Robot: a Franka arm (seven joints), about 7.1 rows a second.
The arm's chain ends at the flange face. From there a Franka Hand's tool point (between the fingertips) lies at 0.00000 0.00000 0.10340 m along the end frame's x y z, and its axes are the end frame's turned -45 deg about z.
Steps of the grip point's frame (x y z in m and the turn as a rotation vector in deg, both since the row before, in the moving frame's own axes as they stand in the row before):
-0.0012 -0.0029 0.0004 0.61 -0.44 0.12
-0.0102 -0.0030 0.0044 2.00 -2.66 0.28
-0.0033 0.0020 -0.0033 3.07 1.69 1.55
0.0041 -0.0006 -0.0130 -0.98 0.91 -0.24
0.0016 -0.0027 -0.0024 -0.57 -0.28 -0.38
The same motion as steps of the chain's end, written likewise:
-0.0016 -0.0010 0.0004 0.12 -0.74 0.12
-0.0034 0.0043 0.0046 -0.47 -3.30 0.28
0.0008 0.0098 -0.0031 3.37 -0.98 1.55
0.0001 -0.0034 -0.0130 -0.05 1.34 -0.24
-0.0012 -0.0041 -0.0024 -0.60 0.21 -0.38

